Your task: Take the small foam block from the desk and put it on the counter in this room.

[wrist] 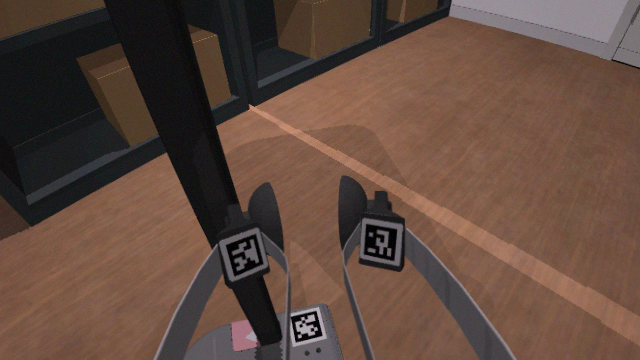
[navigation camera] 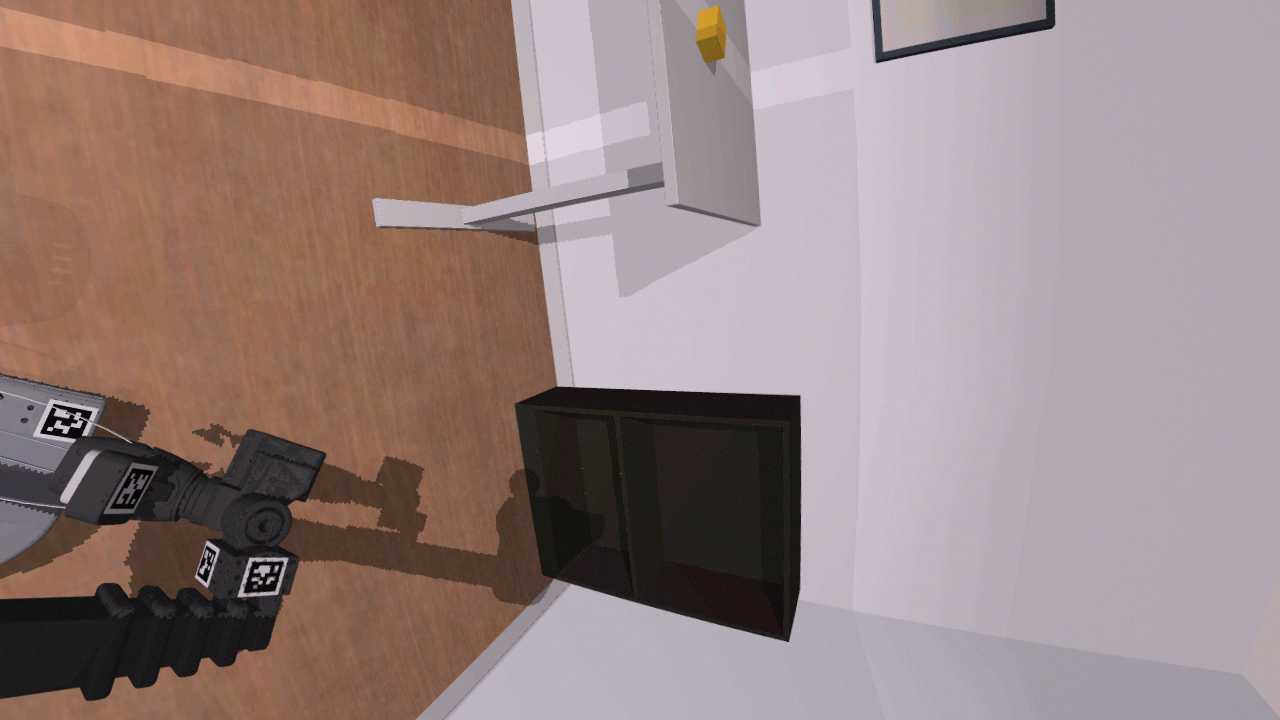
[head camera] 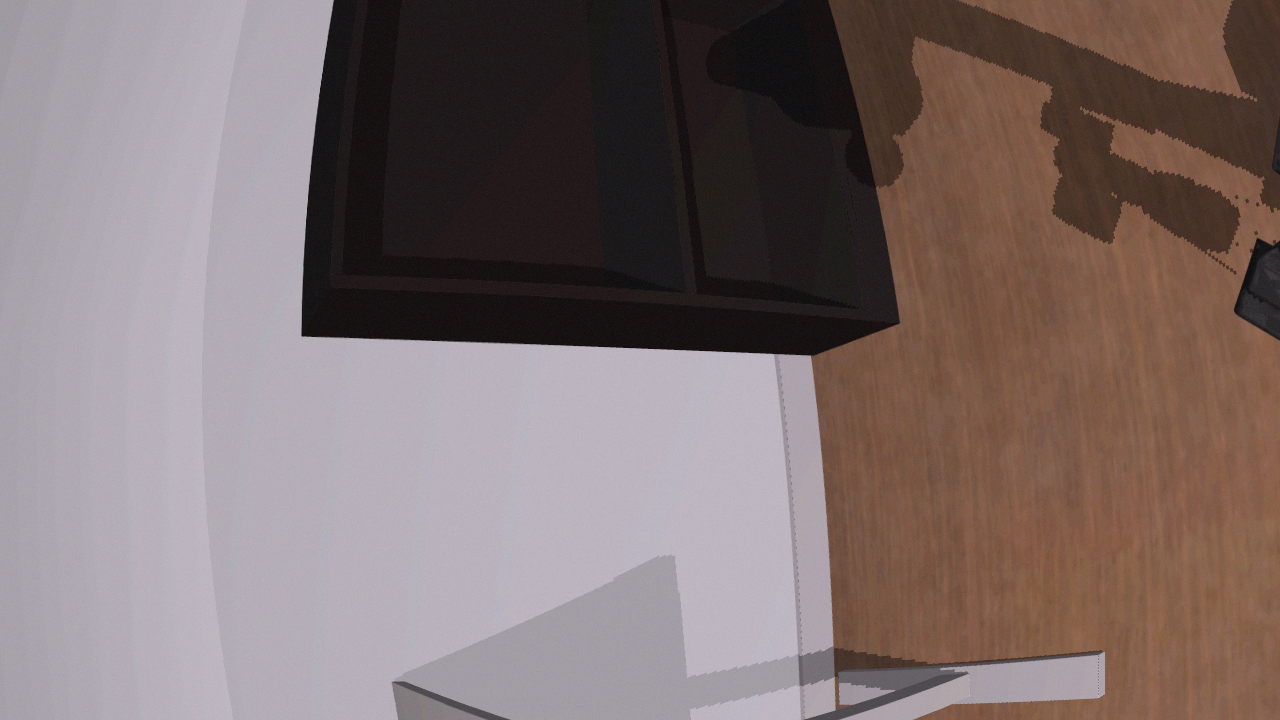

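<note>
A small yellow block (navigation camera: pixel 711 34), which looks like the foam block, sits on the light grey desk (navigation camera: pixel 711 152) at the top of the navigation view. In the head view, a corner of the desk (head camera: pixel 438 703) shows at the bottom edge, and the block does not show. My gripper (wrist: pixel 307 204) is open in the wrist view, with floor visible between the fingertips. It is well away from the desk and the block. In the navigation view my wrist is at the lower left, and its fingers cannot be made out. No counter can be identified in these views.
A dark open cabinet (head camera: pixel 581 322) (navigation camera: pixel 671 402) stands against the wall beside the desk. The desk's leg foot (head camera: pixel 1038 677) (navigation camera: pixel 416 213) reaches over the floor. In the wrist view, a dark shelf unit (wrist: pixel 242 60) holds cardboard boxes at the left, behind my mast (wrist: pixel 170 100).
</note>
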